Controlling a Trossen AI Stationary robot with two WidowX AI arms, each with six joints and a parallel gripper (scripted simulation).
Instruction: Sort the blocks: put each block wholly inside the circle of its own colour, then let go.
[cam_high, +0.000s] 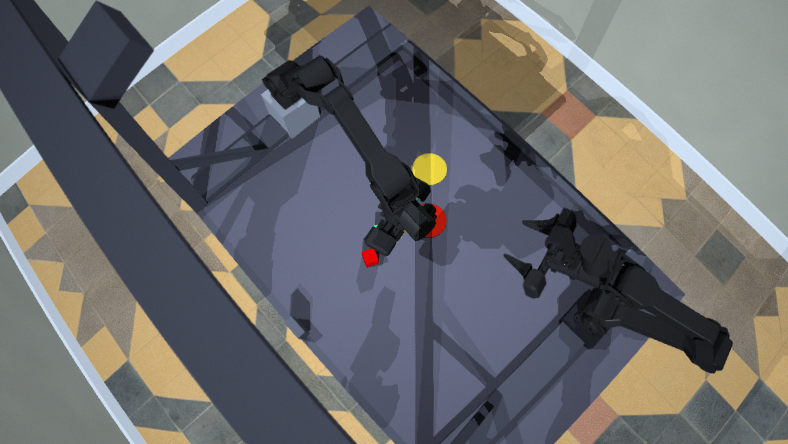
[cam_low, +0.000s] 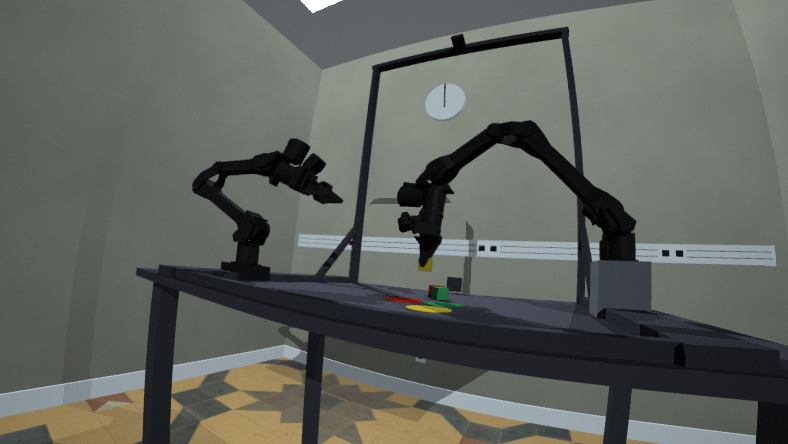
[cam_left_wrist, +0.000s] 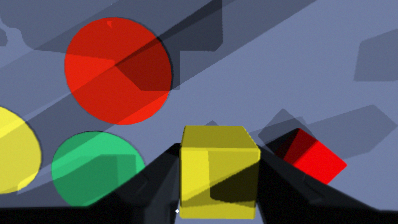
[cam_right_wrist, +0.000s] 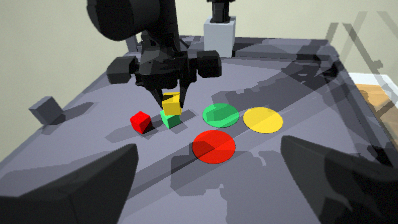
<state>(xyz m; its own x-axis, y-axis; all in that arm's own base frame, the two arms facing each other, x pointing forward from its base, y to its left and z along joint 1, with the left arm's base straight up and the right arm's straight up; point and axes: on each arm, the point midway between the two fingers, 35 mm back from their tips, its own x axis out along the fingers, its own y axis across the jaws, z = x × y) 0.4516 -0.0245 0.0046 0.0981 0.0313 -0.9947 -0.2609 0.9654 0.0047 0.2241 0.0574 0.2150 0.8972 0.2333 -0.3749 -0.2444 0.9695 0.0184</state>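
The yellow circle is 200 mm ahead of my left hand, 120 mm below it and 50 mm to the left of it. The rest, counted from my left hand: yellow block 30 mm below; green block 100 mm below, 40 mm to the left, 20 mm behind; red block 100 mm below, 90 mm behind, 20 mm to the left.
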